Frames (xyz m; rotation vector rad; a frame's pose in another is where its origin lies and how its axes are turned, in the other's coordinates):
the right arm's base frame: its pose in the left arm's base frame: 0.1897 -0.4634 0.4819 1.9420 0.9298 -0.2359
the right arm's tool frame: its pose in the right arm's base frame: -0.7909 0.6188 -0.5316 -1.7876 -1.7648 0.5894
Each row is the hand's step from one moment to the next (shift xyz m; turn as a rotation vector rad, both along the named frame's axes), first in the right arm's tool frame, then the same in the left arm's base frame.
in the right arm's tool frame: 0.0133 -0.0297 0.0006 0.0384 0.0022 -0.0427
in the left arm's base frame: -0.0025 -0.0312 0.0090 0.0525 -0.0208 -0.0106
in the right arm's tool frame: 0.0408 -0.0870 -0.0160 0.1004 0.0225 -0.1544
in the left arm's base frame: 0.0037 -0.0964 0.0134 0.1677 -0.0499 -0.0619
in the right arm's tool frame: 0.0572 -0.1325 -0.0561 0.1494 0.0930 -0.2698
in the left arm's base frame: 0.0196 -0.1534 -0.0078 0.2955 -0.0299 -0.1247
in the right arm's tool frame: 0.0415 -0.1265 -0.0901 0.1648 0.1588 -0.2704
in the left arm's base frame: 0.0293 -0.1517 -0.0444 0.3335 0.0254 -0.1168
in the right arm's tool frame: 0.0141 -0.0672 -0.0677 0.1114 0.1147 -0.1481
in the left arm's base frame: 0.0207 -0.0832 -0.0442 0.2092 0.0327 -0.0515
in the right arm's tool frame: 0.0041 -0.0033 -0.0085 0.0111 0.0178 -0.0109
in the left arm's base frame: 0.0064 -0.0065 -0.0042 0.0213 0.0101 -0.0022
